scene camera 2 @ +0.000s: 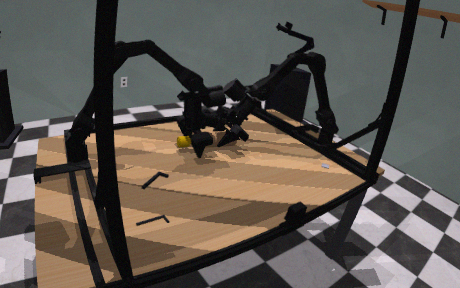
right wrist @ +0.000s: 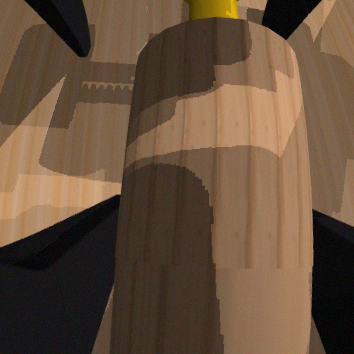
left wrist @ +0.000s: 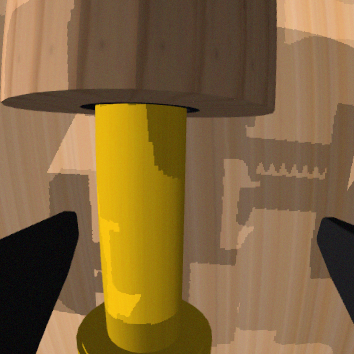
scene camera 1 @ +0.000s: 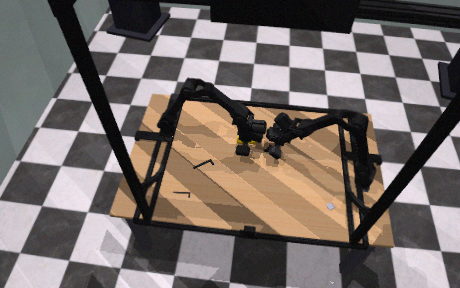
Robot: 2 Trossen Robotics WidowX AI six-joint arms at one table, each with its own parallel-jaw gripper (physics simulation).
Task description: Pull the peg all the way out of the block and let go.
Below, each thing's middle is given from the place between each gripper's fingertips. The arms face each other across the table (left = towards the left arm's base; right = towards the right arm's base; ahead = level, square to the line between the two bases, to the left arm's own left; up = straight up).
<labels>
Now: left hand 30 mm below the yellow peg (left wrist: 140, 148) and 20 mm short of it. From my left hand the other things lie so: round wooden block (right wrist: 214, 240) 100 mm to the right, 20 mm ahead, 20 mm above.
My right hand is 20 mm to the left of the round wooden block and 10 mm below it. Round my right hand: yellow peg 80 mm to the left, 20 mm above, 10 mm behind.
</labels>
